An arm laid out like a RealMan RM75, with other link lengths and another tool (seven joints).
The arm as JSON. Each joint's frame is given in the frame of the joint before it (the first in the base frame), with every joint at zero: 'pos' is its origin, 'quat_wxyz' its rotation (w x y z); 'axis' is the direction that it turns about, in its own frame. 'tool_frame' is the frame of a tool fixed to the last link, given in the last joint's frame.
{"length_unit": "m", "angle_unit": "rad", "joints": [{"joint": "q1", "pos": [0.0, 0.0, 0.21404], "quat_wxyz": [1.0, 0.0, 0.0, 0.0], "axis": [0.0, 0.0, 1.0]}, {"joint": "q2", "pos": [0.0, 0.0, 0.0], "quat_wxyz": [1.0, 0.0, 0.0, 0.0], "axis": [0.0, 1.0, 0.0]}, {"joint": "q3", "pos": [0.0, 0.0, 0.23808], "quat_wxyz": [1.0, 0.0, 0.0, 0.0], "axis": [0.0, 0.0, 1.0]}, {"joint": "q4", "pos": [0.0, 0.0, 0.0], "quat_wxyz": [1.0, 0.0, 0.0, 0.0], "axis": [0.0, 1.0, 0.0]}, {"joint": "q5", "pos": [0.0, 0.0, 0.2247], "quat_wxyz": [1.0, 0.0, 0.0, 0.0], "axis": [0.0, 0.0, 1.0]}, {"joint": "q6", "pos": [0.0, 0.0, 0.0], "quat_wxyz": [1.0, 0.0, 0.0, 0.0], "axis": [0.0, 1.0, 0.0]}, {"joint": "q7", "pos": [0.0, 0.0, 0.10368], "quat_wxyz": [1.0, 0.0, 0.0, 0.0], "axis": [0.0, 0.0, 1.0]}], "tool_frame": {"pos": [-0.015, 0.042, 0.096], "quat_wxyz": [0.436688, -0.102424, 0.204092, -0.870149]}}
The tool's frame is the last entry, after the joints.
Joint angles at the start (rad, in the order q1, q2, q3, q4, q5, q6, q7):
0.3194 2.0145 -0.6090 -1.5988 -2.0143 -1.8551 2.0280
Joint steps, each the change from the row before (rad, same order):
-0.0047 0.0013 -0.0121 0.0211 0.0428 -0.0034 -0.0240
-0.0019 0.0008 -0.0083 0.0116 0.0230 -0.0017 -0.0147
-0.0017 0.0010 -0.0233 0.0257 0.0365 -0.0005 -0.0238
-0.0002 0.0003 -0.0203 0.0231 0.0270 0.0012 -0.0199
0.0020 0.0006 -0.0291 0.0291 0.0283 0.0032 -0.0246
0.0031 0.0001 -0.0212 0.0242 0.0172 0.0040 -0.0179
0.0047 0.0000 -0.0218 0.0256 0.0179 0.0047 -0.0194
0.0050 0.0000 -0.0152 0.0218 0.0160 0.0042 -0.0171
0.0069 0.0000 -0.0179 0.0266 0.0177 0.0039 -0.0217
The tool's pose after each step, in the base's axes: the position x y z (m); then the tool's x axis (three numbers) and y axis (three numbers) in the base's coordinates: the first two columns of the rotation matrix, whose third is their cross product. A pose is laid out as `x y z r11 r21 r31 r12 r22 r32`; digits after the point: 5 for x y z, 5 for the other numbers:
0.17269 0.29465 0.10024 -0.09663 0.82979 0.54965 0.94890 -0.08988 0.30252
0.17004 0.29300 0.09814 -0.10972 0.83204 0.54376 0.95497 -0.06349 0.28984
0.16548 0.29073 0.09259 -0.13043 0.83939 0.52765 0.96353 -0.01812 0.26699
0.16221 0.28931 0.08788 -0.14631 0.84474 0.51479 0.96857 0.01651 0.24820
0.15819 0.28805 0.08111 -0.16694 0.85157 0.49696 0.97214 0.05807 0.22707
0.15584 0.28772 0.07594 -0.17936 0.85642 0.48412 0.97374 0.08439 0.21146
0.15315 0.28759 0.07067 -0.19311 0.86021 0.47196 0.97446 0.11198 0.19463
0.15082 0.28776 0.06697 -0.20406 0.86132 0.46528 0.97466 0.13425 0.17895
0.14816 0.28783 0.06240 -0.21808 0.86240 0.45685 0.97375 0.16103 0.16085

